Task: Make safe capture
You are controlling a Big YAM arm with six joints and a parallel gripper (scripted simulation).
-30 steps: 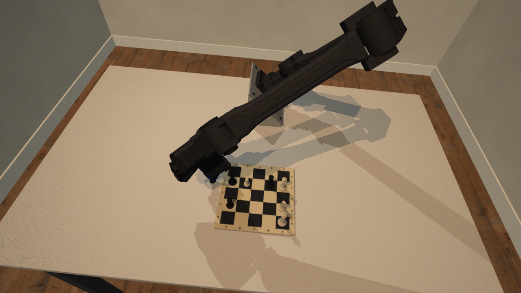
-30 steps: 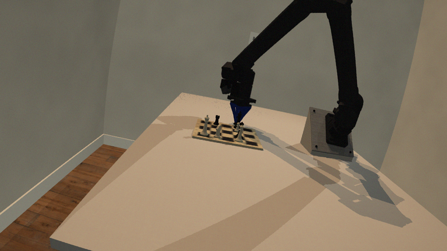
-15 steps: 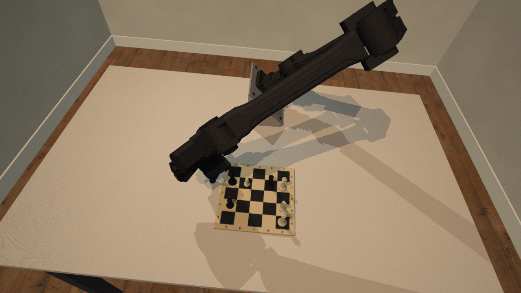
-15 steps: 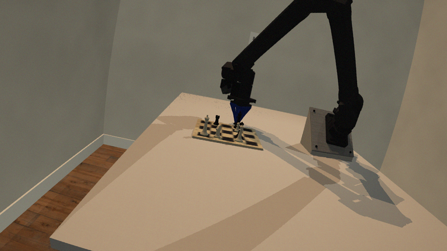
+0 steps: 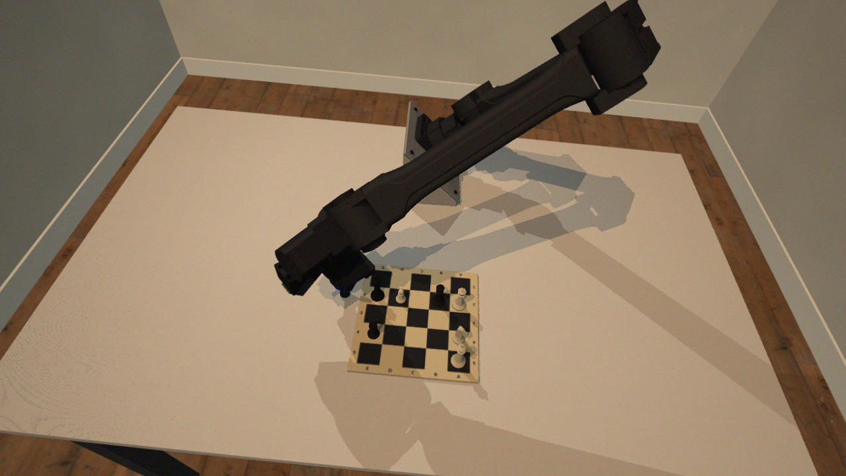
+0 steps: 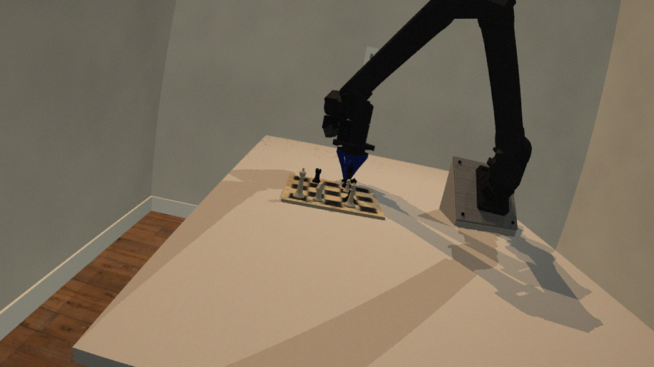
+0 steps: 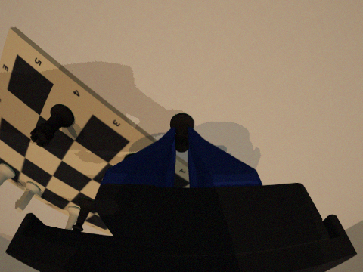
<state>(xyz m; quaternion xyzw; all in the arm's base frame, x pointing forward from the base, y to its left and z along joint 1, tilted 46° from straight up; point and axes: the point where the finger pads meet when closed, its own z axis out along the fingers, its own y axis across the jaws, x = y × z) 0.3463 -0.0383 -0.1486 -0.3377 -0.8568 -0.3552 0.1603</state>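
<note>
My hand is right at the black pawn. Round my hand: white pawn: 10 cm to the left; chessboard: 4 cm ahead, 14 cm to the left, 2 cm below; black king: 6 cm to the left, 2 cm above.
</note>
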